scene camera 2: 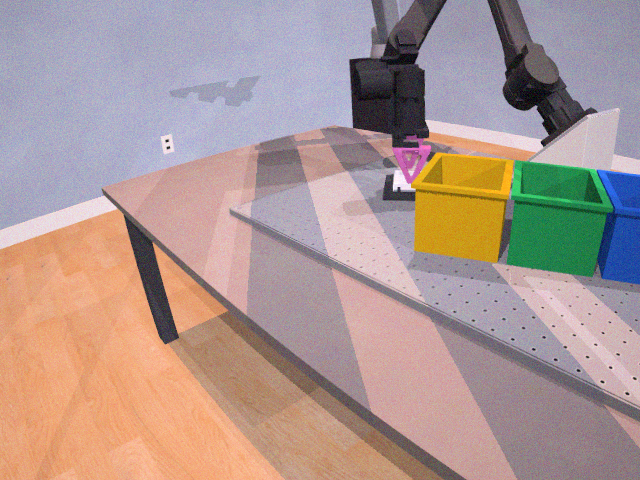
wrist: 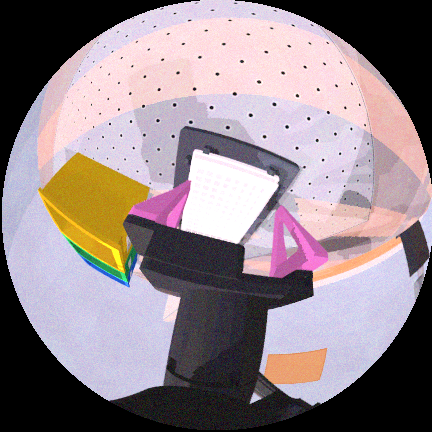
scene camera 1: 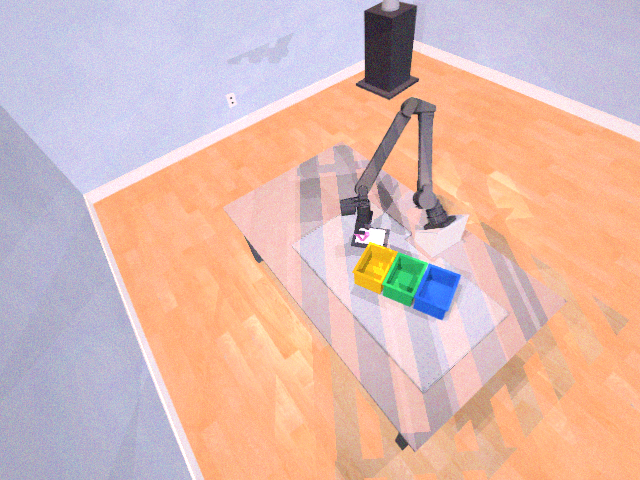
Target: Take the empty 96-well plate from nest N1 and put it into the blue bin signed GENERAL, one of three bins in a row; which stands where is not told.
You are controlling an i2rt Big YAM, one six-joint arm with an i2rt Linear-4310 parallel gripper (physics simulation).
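Places are measured from the arm's base along level axes (x right, y ahead, z up), in centimetres.
Pixels of known places: gripper, fingertip midpoint: (scene camera 2: 410, 175) (wrist: 236, 196) (scene camera 1: 363, 232); arm's base at its link origin: (scene camera 2: 572, 132) (scene camera 1: 440, 224).
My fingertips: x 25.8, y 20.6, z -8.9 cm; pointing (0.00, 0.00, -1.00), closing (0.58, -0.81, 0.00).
Ahead of a thing's pixels: the offset from my fingertips to its top centre. "pt": to the spot under its first point. Level surfaces: height alone.
The white 96-well plate {dx -3.2, dy -1.0, dz +0.0 cm} (scene camera 1: 378, 237) (scene camera 2: 400, 184) (wrist: 230, 195) lies in the dark nest {dx -3.2, dy -1.0, dz -0.5 cm} (scene camera 2: 388, 194) (wrist: 240, 151). No N1 label is readable. My gripper (scene camera 1: 362, 237) (scene camera 2: 410, 180) (wrist: 236, 196) points down at the plate, open with nothing held. In the wrist view its pink fingers stand on either side of the plate; the left fingertip meets the plate's edge in the picture and the right one shows a gap. Contact cannot be told. The blue bin {pt dx -45.7, dy +11.5, dz +3.6 cm} (scene camera 1: 430, 307) (scene camera 2: 620, 253) is at the far end of the row from the nest. No GENERAL sign is readable.
The yellow bin (scene camera 1: 367, 282) (scene camera 2: 457, 227) (wrist: 95, 185) stands close beside the nest. The green bin (scene camera 1: 398, 296) (scene camera 2: 555, 237) stands between yellow and blue. They stand on a perforated board {dz -2.6 cm} (scene camera 1: 423, 361) (scene camera 2: 351, 248). A white angled block (scene camera 1: 447, 240) (scene camera 2: 599, 139) is at the arm's base.
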